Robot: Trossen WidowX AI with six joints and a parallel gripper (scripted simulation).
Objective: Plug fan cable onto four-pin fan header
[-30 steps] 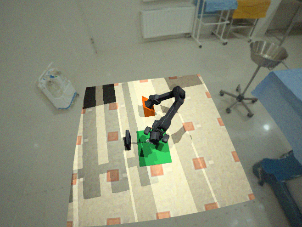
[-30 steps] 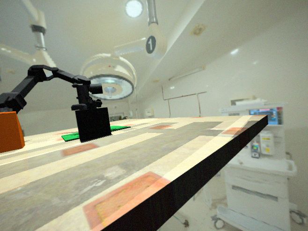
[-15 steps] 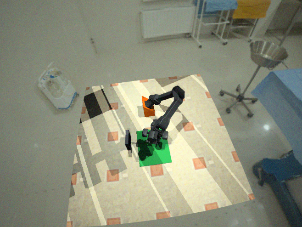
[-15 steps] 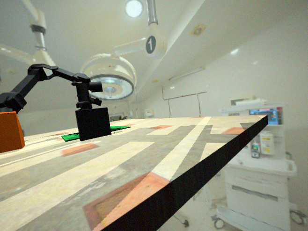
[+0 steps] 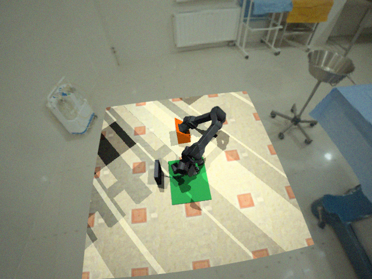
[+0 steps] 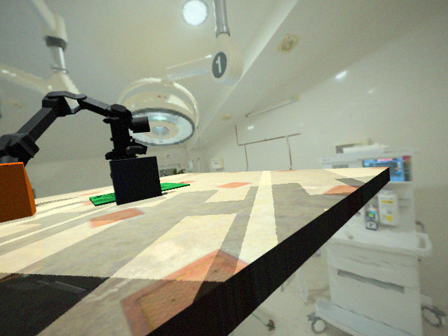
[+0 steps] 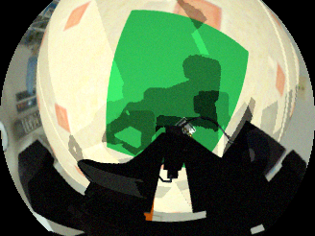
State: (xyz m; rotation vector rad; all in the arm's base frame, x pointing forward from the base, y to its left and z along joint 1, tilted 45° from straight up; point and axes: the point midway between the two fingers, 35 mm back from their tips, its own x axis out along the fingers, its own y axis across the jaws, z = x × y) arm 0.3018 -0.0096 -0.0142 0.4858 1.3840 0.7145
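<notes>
Right now my gripper tip is 70 mm above the white four-pin header, 30 mm to the left of it and 10 mm past it. Also, from my gripper tip: green board: 80 mm below, 30 mm ahead; then black fan: 180 mm to the right, 30 mm behind, 10 mm below; then cable plug: 10 mm behind, 10 mm above.
</notes>
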